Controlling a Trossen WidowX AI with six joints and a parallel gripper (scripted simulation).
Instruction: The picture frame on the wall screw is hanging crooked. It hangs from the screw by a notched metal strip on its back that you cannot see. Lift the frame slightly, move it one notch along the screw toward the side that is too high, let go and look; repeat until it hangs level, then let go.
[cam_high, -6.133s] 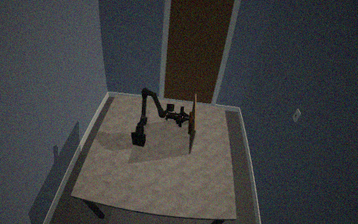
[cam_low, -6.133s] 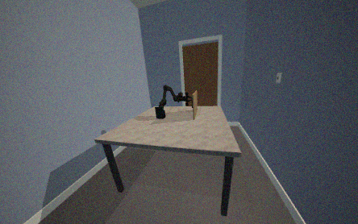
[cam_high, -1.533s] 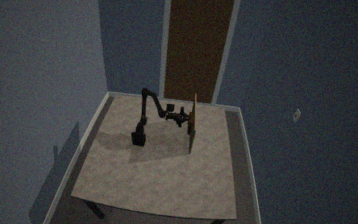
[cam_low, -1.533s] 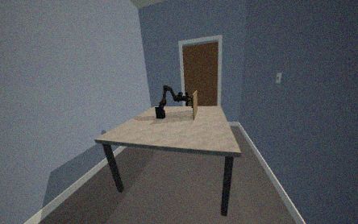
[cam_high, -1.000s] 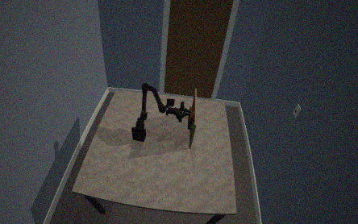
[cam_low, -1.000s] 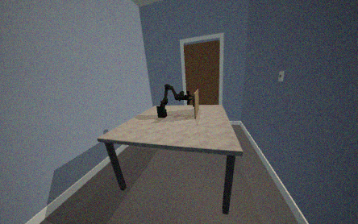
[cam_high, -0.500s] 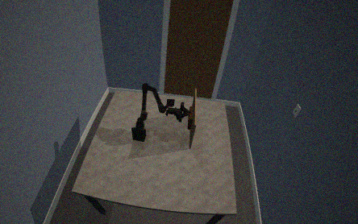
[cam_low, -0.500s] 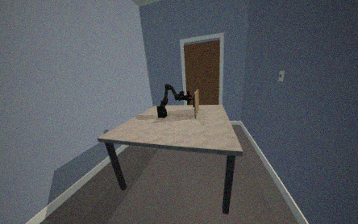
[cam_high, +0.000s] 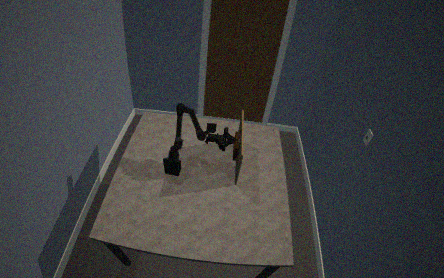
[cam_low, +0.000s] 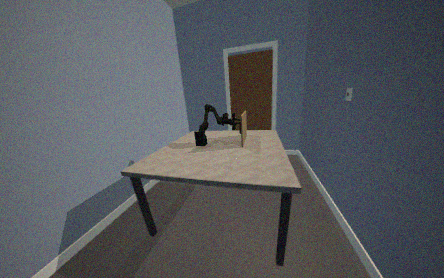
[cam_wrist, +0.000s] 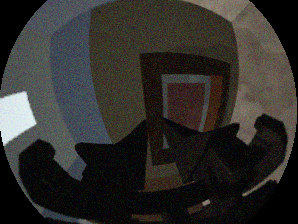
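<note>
The picture frame is 10 mm ahead of my gripper tip, 10 mm to the left of it and 50 mm below it. Round my gripper tip: wall panel 20 mm ahead, 20 mm to the left, 70 mm below.
</note>
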